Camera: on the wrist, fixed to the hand. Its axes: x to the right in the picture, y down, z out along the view.
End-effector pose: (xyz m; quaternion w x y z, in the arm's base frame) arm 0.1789 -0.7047 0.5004 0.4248 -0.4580 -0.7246 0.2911
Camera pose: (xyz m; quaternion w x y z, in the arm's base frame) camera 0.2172 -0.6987 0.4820 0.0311 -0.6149 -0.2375 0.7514
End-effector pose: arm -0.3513 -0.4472 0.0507 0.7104 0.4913 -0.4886 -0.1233
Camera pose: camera -0.3454 -0.4102 0.0716 0.3357 0.1529 -0.8540 0.3670
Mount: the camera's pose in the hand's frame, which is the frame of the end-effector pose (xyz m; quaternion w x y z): -0.0094 0.0333 -0.0254 0.6856 0.2283 -0.2435 0.6469
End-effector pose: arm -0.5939 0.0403 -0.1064 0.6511 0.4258 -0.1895 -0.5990
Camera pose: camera -0.5561 0.0548 -0.0923 0.6906 0.1721 -0.7007 -0.0499
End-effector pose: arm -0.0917 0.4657 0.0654 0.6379 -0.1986 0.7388 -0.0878
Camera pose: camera -0.1216 0.4965 0.0655 0.7194 0.4661 0.4597 0.2322
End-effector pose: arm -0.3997 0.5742 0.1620 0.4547 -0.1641 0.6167 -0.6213
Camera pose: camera -0.4020 0.6029 0.1302 0.9013 0.2390 0.2764 -0.2327
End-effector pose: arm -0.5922 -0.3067 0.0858 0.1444 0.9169 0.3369 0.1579
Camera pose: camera -0.5898 -0.3333 0.1194 0.1304 -0.9180 0.3613 0.0985
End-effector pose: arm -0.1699 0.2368 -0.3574 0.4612 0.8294 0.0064 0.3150
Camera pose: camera -0.2002 0.2342 -0.3271 0.0754 -0.7548 0.5726 -0.3109
